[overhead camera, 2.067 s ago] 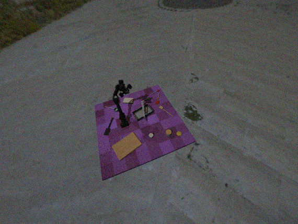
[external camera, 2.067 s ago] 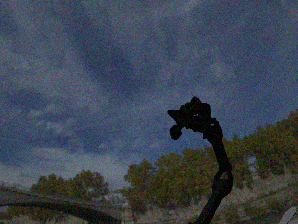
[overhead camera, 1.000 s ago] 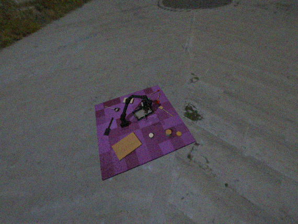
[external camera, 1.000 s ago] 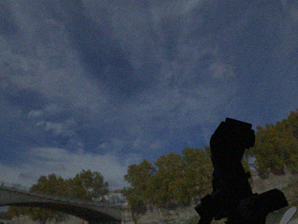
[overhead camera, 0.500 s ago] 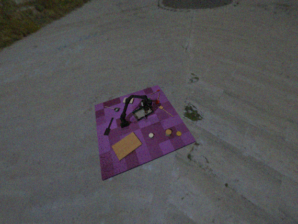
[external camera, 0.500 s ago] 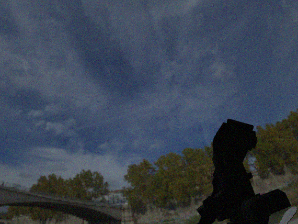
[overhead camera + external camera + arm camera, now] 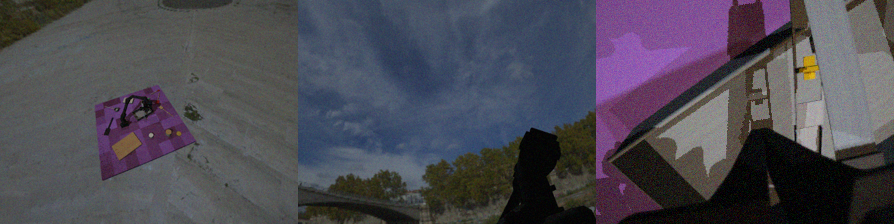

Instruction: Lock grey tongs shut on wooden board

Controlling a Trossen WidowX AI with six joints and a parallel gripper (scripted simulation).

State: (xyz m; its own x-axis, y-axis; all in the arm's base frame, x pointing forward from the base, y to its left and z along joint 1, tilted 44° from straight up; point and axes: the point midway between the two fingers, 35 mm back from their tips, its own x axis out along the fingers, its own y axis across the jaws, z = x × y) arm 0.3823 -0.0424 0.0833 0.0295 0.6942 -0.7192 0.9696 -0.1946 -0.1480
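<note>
My gripper tip is now 5 cm past the yellow piece, 4 cm above it and 1 cm to the left of it. Round my gripper tip: roasting tin: 7 cm below, 6 cm to the left, 5 cm behind; then jar: 45 cm to the right, 16 cm ahead, 7 cm below; then red-headed tool: 31 cm ahead, 23 cm to the left, 9 cm below.
</note>
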